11 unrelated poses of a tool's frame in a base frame.
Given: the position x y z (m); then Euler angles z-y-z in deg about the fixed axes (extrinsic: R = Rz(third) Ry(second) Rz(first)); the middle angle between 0 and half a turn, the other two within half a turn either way.
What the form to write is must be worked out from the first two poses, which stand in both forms.
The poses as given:
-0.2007, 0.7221, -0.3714, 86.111, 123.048, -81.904
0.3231, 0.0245, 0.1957, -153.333, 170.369, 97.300
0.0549, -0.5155, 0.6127, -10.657, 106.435, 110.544
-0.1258, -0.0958, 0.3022, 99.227, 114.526, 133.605
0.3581, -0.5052, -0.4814, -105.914, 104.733, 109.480
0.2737, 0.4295, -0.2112, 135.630, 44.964, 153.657
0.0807, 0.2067, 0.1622, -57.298, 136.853, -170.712
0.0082, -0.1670, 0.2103, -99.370, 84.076, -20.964
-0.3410, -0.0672, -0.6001, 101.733, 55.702, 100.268
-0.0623, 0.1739, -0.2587, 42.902, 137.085, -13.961
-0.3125, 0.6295, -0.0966, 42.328, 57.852, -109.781
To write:
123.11, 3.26, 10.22, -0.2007, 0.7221, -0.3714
-175.64, -8.60, 70.31, 0.3231, 0.0245, 0.1957
-147.92, 70.49, -35.83, 0.0549, -0.5155, 0.6127
114.81, -8.39, -140.25, -0.1258, -0.0958, 0.3022
-105.29, -15.38, 23.63, 0.3581, -0.5052, -0.4814
34.93, -30.34, -80.47, 0.2737, 0.4295, -0.2112
-141.74, 21.68, 74.19, 0.0807, 0.2067, 0.1622
-84.00, -9.32, -111.94, 0.0082, -0.1670, 0.2103
55.14, -9.67, -163.06, -0.3410, -0.0672, -0.6001
147.67, 29.92, 114.28, -0.0623, 0.1739, -0.2587
46.98, 38.75, -50.07, -0.3125, 0.6295, -0.0966

